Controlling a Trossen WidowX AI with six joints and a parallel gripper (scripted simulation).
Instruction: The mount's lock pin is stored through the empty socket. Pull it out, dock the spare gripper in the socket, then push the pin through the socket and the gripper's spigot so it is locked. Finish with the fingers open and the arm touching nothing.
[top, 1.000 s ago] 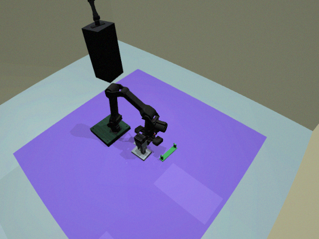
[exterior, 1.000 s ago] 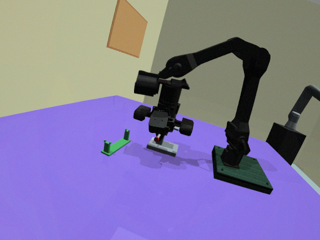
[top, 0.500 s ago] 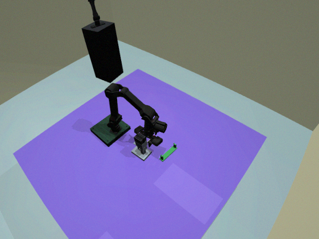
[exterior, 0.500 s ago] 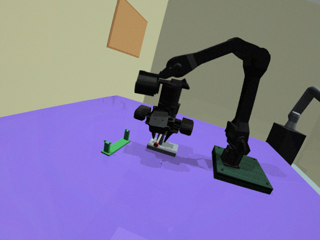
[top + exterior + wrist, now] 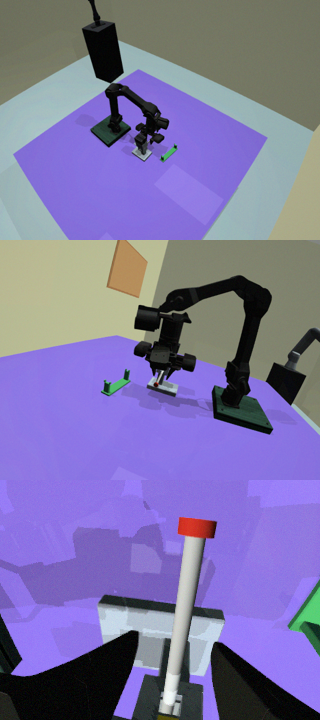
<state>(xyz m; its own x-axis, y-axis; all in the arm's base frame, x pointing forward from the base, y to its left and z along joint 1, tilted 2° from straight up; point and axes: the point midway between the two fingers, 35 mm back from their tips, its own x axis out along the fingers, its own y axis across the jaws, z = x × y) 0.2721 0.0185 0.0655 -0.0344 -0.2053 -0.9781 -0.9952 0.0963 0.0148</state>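
Now: the grey mount 1 cm behind my gripper tip, 5 cm to the right of it and 1 cm below it. The rest, counted from my gripper tip: spare gripper 1 cm behind, 6 cm to the right, 6 cm above; green cradle 13 cm ahead, 3 cm to the left, 4 cm below.
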